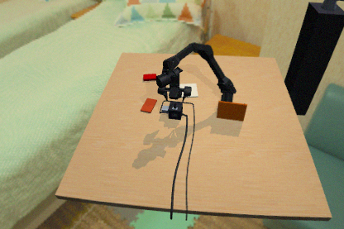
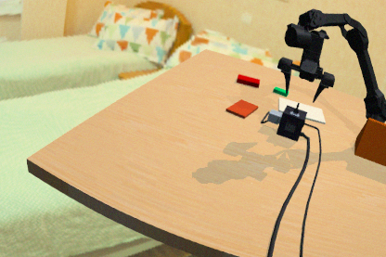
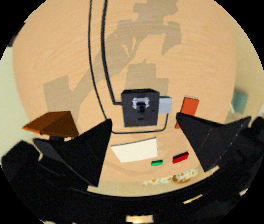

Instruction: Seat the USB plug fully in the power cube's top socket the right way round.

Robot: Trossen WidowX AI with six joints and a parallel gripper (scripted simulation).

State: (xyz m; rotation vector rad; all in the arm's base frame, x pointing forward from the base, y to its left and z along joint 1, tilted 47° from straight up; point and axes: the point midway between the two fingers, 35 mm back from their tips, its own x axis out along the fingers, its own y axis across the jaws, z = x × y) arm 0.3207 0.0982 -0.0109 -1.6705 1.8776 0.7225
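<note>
Right now the USB plug is 40 mm below my gripper tip. The rest, counted from my gripper tip: grey USB socket (60 mm below); then orange-red tile (180 mm ahead, 130 mm below, 80 mm to the right); then white sheet (250 mm to the right, 130 mm below, 30 mm behind).
</note>
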